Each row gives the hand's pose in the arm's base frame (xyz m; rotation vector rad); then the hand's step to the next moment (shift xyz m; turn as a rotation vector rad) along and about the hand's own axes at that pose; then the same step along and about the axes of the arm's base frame.
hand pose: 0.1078 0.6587 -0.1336 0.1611 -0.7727 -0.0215
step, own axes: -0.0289 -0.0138 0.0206 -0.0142 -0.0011 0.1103
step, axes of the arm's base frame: -0.0345 -0.0142 -0.0076 -0.0870 -0.0151 0.0677
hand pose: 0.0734 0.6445 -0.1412 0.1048 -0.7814 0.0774
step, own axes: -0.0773 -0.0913 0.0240 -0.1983 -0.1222 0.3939
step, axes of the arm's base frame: -0.0616 -0.0959 -0.0436 -0.4021 -0.1757 0.1297
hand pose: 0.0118 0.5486 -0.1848 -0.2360 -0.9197 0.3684
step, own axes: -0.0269 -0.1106 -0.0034 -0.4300 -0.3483 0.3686
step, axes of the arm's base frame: 0.0110 -0.1120 0.0174 -0.4620 -0.4774 0.0257
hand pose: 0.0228 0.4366 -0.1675 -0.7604 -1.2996 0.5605
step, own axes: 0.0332 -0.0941 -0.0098 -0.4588 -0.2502 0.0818
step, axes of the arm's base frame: 0.0116 -0.0374 0.0923 -0.1821 -0.4877 -0.0936
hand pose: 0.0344 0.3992 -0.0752 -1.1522 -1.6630 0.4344
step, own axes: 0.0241 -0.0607 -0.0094 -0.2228 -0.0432 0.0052
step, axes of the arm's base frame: -0.0212 -0.0108 0.0616 -0.0208 -0.2078 -0.0890
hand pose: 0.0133 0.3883 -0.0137 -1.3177 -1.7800 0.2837
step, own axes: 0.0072 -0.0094 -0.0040 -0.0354 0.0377 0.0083
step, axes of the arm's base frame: -0.0036 0.0011 0.0119 0.0205 -0.0124 -0.0466
